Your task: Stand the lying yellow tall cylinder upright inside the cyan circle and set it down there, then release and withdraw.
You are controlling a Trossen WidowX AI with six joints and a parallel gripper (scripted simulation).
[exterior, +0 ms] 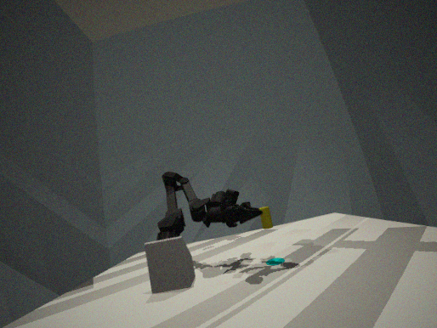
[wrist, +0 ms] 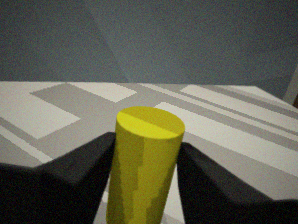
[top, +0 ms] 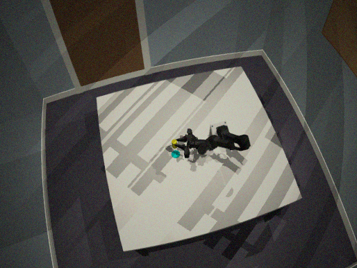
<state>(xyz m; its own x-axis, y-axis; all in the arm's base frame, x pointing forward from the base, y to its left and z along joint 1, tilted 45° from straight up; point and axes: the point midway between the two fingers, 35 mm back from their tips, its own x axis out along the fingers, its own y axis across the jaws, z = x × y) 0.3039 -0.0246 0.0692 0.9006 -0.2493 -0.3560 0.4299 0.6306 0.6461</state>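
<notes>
The cyan circle is 160 mm below my gripper tip. Also, from my gripper tip: yellow tall cylinder (20 mm below).
</notes>
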